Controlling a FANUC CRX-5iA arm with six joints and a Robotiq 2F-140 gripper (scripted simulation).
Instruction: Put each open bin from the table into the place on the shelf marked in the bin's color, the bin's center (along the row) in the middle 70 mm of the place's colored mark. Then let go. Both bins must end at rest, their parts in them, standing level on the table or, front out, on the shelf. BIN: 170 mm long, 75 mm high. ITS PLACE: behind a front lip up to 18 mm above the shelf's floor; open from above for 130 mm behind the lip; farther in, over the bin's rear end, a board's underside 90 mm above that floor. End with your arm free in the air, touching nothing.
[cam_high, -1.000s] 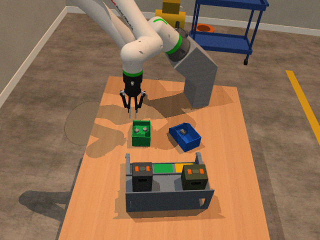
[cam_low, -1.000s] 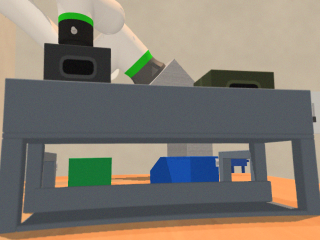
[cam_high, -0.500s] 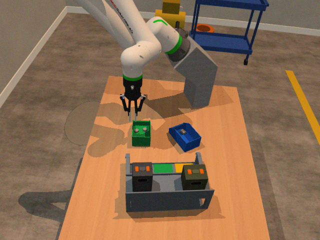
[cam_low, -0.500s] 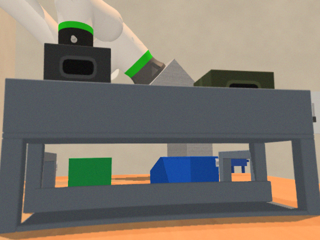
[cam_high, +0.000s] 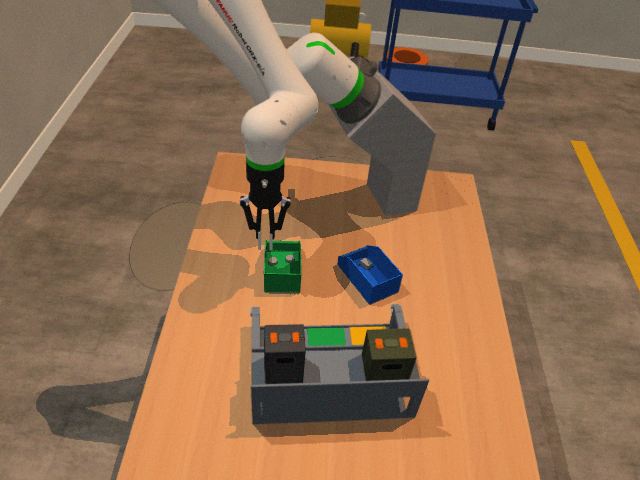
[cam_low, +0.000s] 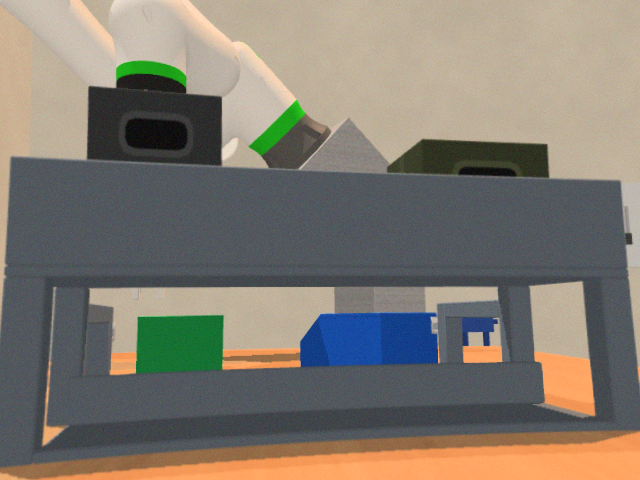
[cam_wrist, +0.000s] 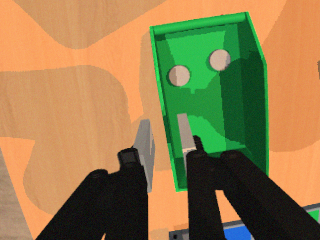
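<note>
The green bin lies 9 cm below my hand, 5 cm to the left of it and 1 cm behind it. From my hand the other things lie so: black box (38 cm ahead, 11 cm to the left, 3 cm above); olive box (35 cm ahead, 33 cm to the left, 2 cm above); blue bin (29 cm to the left, 9 cm below, 2 cm behind).
</note>
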